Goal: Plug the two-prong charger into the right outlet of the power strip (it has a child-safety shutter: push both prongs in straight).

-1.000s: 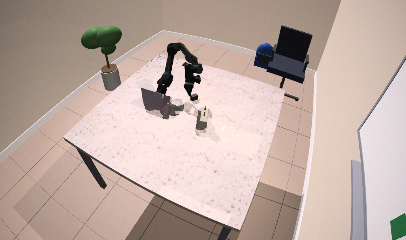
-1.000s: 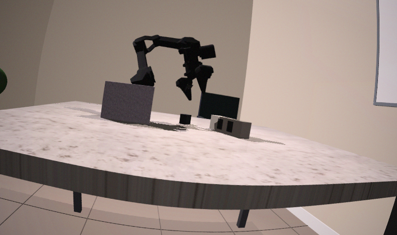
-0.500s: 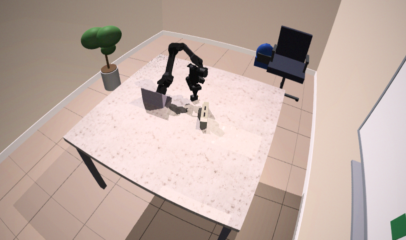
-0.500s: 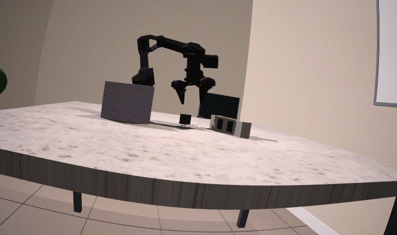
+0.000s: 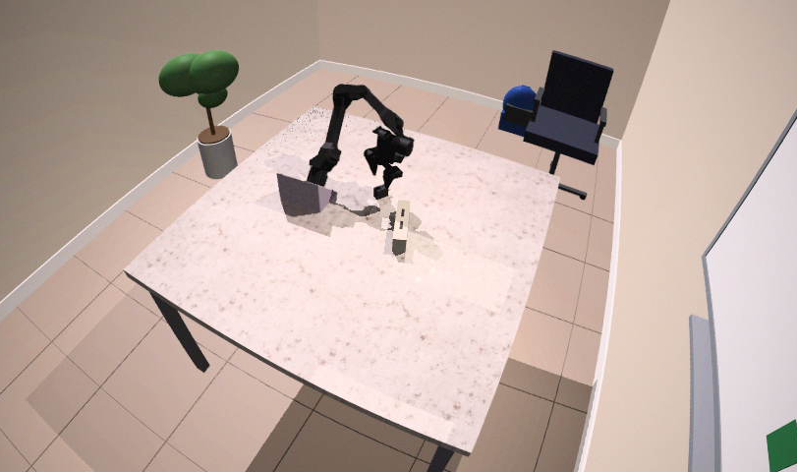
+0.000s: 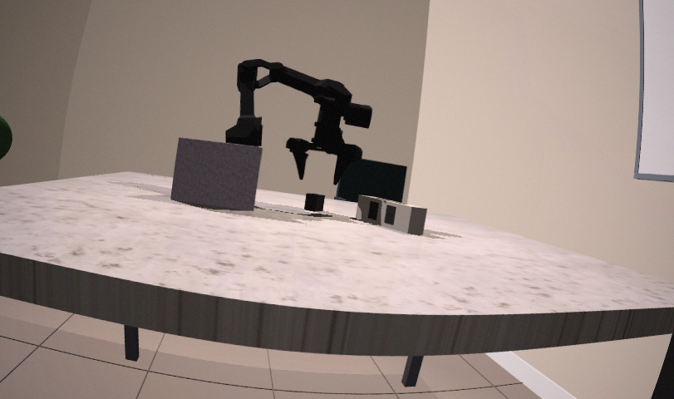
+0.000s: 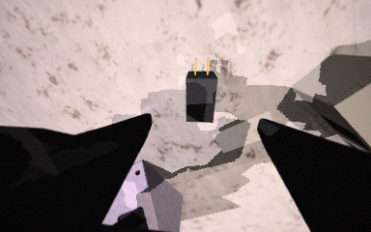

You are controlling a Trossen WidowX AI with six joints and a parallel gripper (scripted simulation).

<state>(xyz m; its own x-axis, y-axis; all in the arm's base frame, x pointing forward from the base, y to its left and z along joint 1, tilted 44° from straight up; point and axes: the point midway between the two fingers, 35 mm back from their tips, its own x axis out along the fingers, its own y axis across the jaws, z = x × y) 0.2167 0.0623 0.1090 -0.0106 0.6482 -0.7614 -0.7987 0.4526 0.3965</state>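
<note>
Now: the black charger 5 cm below my gripper tip, 2 cm to the left of it and 1 cm ahead of it.
</note>
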